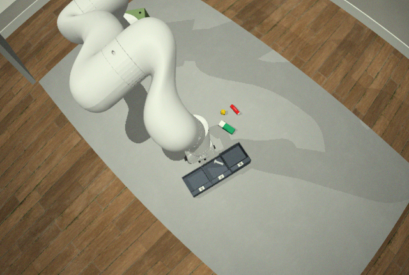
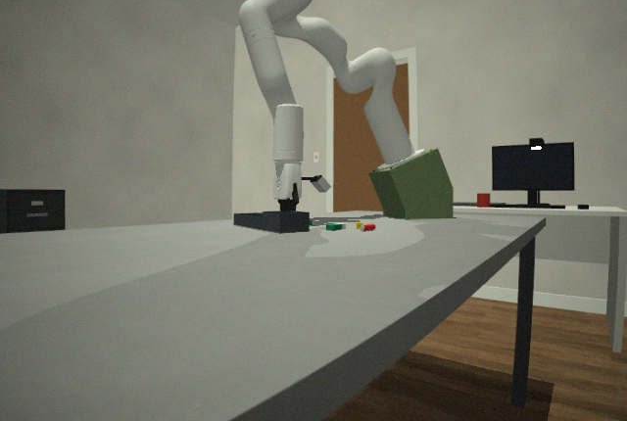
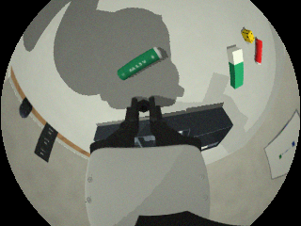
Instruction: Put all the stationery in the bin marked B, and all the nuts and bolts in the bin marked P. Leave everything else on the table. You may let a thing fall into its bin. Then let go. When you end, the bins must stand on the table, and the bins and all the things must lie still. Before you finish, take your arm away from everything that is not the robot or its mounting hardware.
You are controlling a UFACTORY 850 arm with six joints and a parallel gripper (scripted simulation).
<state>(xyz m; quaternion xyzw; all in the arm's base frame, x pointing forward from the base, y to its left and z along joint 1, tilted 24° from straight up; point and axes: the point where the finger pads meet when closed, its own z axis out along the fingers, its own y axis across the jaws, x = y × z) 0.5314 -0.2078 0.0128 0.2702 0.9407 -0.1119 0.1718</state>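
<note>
My hand is 2 cm above the black nut. The rest, counted from my hand: white bolt: 6 cm ahead, 2 cm to the left, 1 cm below; green cylinder: 5 cm behind, 3 cm to the left, 2 cm below; dark bin row: 8 cm ahead, 1 cm to the right.
</note>
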